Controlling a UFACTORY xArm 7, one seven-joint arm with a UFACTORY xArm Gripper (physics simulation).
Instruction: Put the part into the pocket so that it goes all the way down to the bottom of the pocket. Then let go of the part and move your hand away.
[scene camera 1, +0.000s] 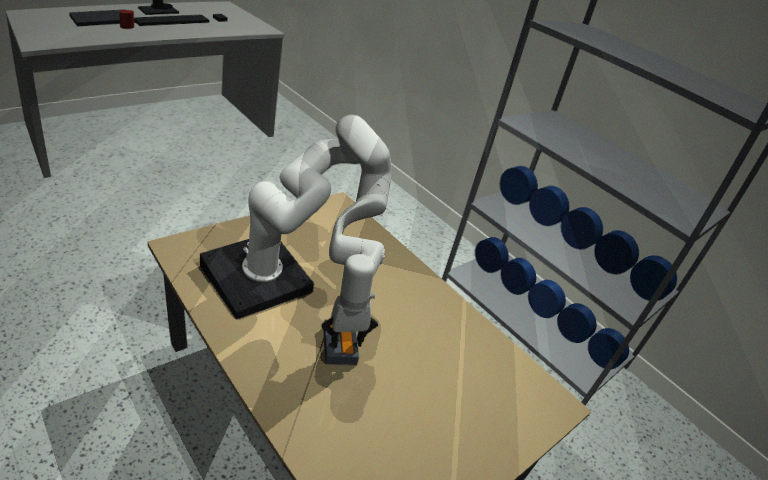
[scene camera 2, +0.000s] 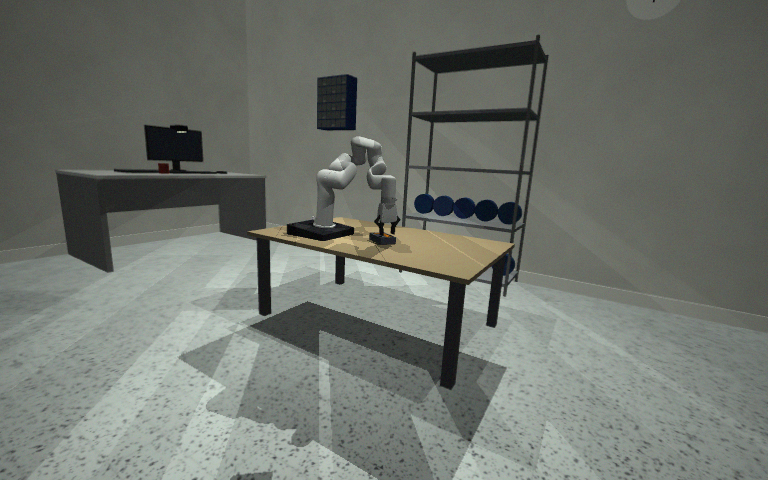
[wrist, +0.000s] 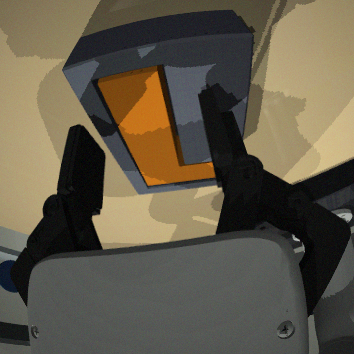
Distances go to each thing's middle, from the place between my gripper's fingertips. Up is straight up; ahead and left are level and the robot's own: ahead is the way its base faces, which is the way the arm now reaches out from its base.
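Grey block with pocket (scene camera 1: 334, 356): my hand 2 cm above it, 3 cm past it, 1 cm to the right of it. Orange L-shaped part (wrist: 138, 101): from my hand 2 cm below, 3 cm behind, 2 cm to the left.
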